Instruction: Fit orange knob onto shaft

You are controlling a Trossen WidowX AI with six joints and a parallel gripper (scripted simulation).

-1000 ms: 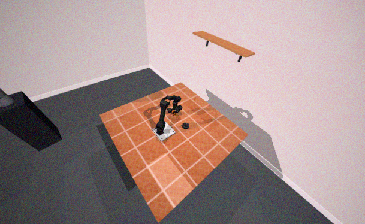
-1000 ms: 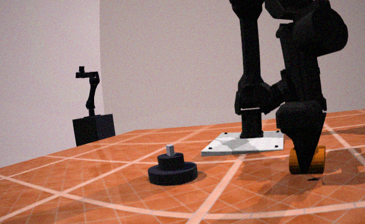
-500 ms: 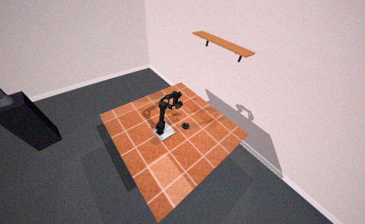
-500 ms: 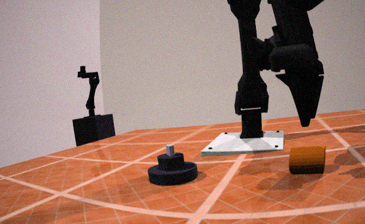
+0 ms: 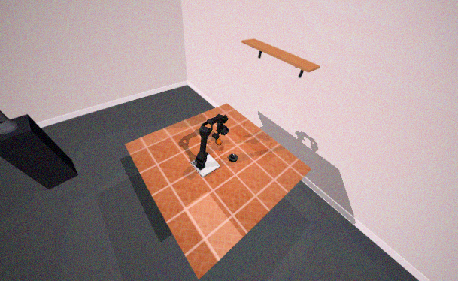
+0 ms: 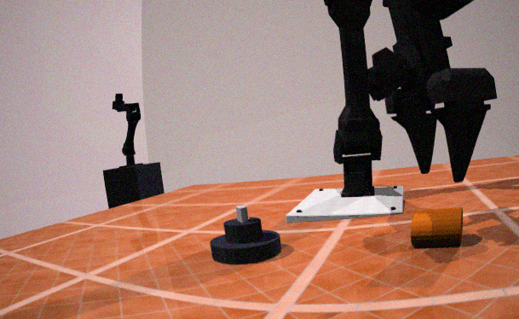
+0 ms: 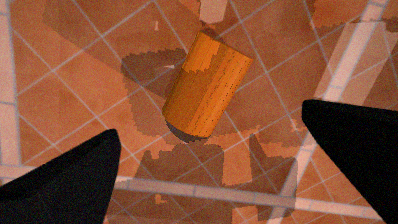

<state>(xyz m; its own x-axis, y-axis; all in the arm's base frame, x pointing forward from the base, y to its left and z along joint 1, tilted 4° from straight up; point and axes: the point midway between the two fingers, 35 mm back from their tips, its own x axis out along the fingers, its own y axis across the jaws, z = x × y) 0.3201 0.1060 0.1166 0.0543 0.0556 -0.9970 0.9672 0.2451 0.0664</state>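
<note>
Now: gripper tip 6 cm above the orange knob and 1 cm to the right of it. The rest, counted from my gripper tip: round pedestal 24 cm to the right, 4 cm below, 3 cm behind.
</note>
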